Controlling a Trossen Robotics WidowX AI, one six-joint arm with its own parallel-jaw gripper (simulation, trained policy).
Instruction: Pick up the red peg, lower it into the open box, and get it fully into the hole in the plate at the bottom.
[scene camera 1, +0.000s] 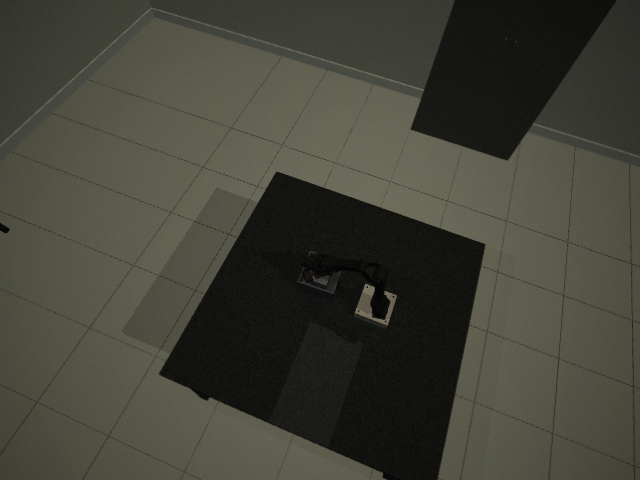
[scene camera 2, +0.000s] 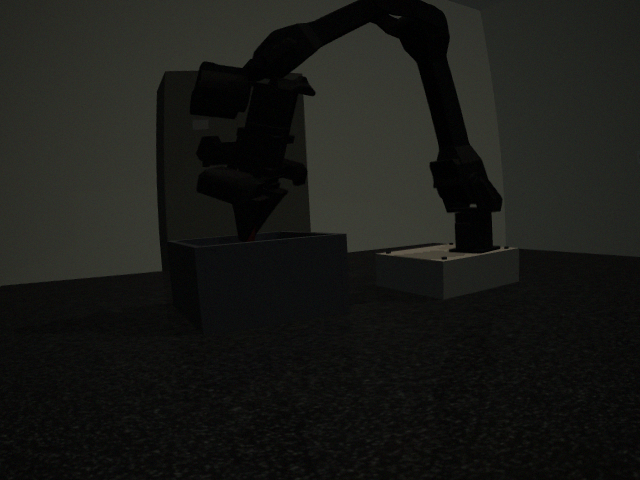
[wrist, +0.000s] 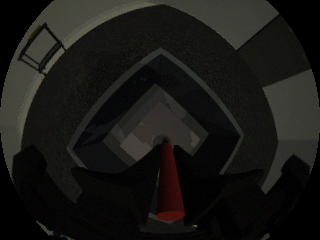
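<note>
Here is my gripper (scene camera 2: 245, 239), and from the wrist I see the gripper (wrist: 167, 148) as well. I also see a pale plate (wrist: 161, 123), though scene camera 2 does not show the plate, hidden there by a dark box.
</note>
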